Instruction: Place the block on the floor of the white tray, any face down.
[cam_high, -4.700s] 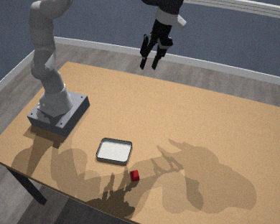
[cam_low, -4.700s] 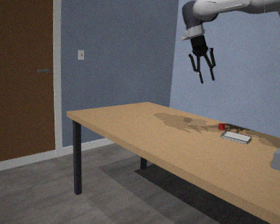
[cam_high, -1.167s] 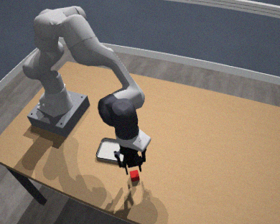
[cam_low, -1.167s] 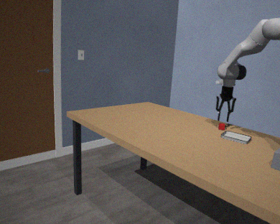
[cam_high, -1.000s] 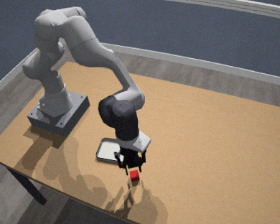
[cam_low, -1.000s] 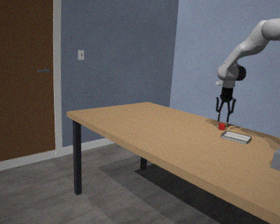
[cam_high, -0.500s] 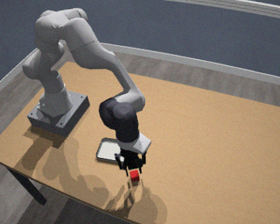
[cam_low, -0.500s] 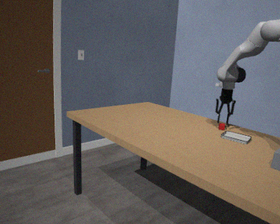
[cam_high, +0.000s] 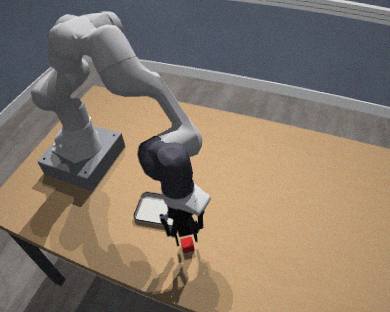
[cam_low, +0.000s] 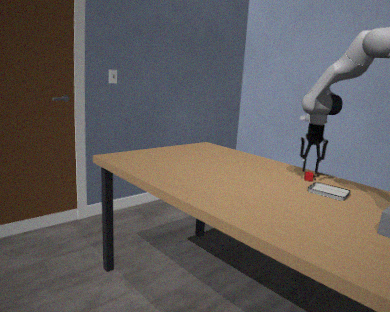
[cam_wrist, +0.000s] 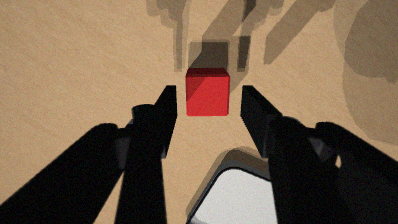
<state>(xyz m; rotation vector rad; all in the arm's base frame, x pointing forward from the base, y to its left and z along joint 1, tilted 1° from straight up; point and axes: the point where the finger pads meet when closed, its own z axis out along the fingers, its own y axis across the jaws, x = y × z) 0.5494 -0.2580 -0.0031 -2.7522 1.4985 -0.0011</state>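
Now: hand 6 cm above the block. From my hand the other things lie so: tray (15 cm behind, 11 cm to the left, 6 cm below).
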